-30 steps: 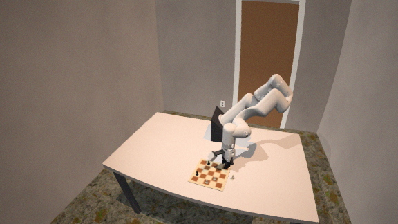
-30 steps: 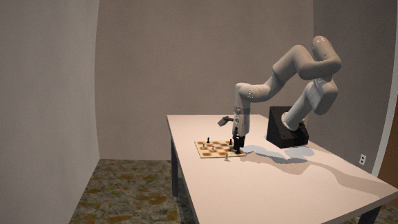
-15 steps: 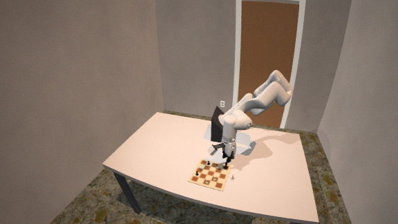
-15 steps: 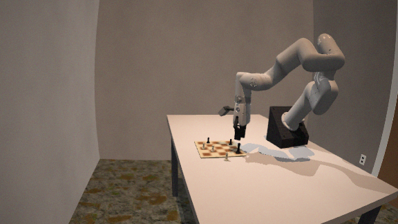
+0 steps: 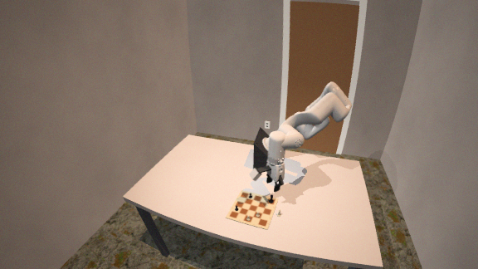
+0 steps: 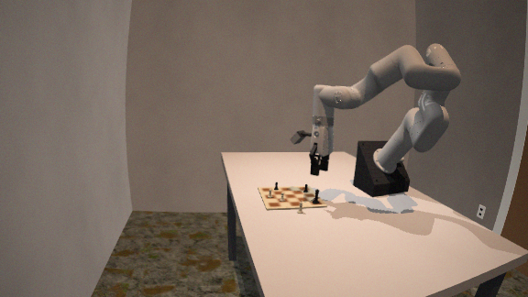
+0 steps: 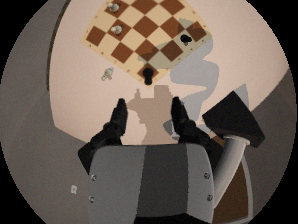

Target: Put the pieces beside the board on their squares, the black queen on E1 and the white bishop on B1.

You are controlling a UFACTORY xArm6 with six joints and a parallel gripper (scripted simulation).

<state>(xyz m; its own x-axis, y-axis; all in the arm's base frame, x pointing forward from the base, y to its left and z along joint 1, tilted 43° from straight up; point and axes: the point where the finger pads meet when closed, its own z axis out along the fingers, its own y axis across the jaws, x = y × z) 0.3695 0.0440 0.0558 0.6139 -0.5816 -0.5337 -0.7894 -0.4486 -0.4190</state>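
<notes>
Now: the white bishop 110 mm below my hand, 80 mm ahead of it and 50 mm to the left of it. Round my hand: chessboard: 130 mm below, 80 mm to the right, 70 mm ahead; then black queen: 100 mm below.
</notes>
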